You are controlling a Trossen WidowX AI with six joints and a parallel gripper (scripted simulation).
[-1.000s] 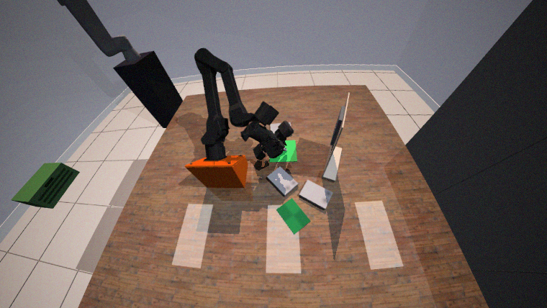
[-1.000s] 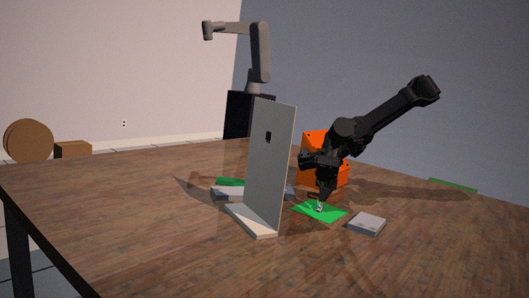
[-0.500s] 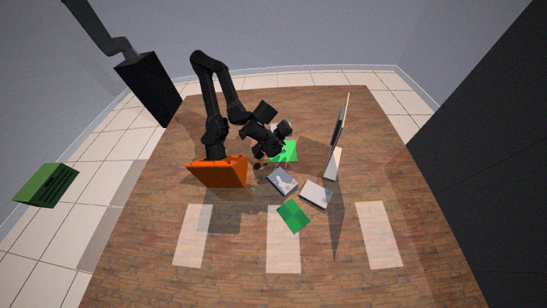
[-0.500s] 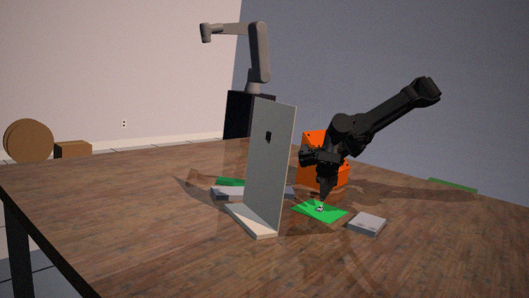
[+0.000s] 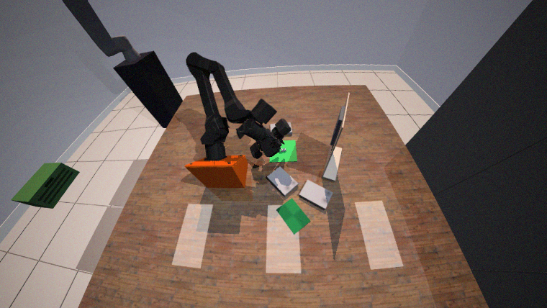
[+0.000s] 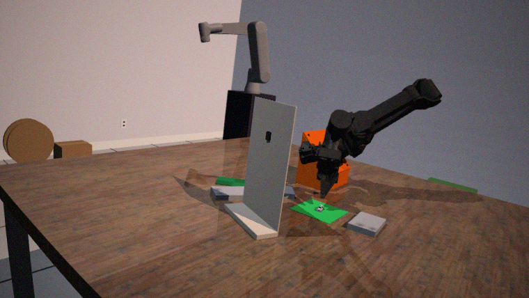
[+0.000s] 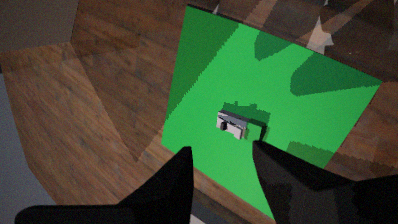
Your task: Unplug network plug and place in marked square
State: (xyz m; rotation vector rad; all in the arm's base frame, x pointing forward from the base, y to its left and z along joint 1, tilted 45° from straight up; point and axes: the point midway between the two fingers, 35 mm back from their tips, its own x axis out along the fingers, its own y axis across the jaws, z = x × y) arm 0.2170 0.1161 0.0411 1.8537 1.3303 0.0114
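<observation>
Right now my gripper tip is 30 mm above the grey network plug and 10 mm short of it. Round my gripper tip: dark green tile 280 mm to the right, 60 mm ahead, 40 mm below; green marked square 40 mm below, 10 mm ahead; grey upright panel 210 mm ahead, 90 mm above, 40 mm to the right.
</observation>
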